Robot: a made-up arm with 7 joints.
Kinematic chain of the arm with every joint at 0, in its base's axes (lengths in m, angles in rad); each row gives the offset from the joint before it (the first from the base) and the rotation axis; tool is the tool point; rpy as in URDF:
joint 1: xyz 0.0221 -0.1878 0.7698 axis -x
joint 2: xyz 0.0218 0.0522 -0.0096 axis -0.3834 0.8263 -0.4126
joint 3: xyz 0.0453 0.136 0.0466 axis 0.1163 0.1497 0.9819
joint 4: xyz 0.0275 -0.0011 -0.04 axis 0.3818 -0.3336 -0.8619
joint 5: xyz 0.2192 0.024 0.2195 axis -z
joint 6: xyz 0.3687 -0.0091 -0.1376 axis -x
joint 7: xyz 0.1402 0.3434 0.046 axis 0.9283 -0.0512 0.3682
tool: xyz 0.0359 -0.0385 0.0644 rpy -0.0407 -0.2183 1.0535
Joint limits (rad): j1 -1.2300..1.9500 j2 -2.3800..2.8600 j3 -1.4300..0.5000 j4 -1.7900..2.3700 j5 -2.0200..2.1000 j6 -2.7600..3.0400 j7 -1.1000..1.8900
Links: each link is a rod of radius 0.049 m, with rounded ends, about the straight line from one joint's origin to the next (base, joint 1, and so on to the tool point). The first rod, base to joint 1, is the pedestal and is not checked.
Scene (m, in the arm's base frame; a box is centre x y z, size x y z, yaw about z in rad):
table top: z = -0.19
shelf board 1: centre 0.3 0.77 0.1 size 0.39 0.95 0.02 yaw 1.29
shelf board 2: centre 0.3 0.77 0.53 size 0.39 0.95 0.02 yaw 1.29
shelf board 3: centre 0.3 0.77 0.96 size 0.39 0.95 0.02 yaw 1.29
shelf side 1: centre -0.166 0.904 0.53 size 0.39 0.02 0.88 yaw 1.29
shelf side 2: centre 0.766 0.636 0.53 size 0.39 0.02 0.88 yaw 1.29
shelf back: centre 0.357 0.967 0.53 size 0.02 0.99 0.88 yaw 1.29
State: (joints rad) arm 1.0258 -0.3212 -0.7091 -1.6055 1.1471 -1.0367 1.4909
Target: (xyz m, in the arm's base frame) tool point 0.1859 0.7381 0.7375
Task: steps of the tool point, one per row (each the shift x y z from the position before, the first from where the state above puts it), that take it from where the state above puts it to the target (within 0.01 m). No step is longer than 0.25 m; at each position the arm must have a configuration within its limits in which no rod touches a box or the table.
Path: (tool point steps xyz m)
1: -0.1256 0.1227 0.0929
2: -0.1812 0.0930 0.0535
3: -0.2125 0.0380 0.0253
4: -0.2157 -0.0284 0.0155
5: 0.1050 0.0986 0.0094
6: 0.0308 0.1060 -0.0087
7: -0.0466 0.1045 -0.0007

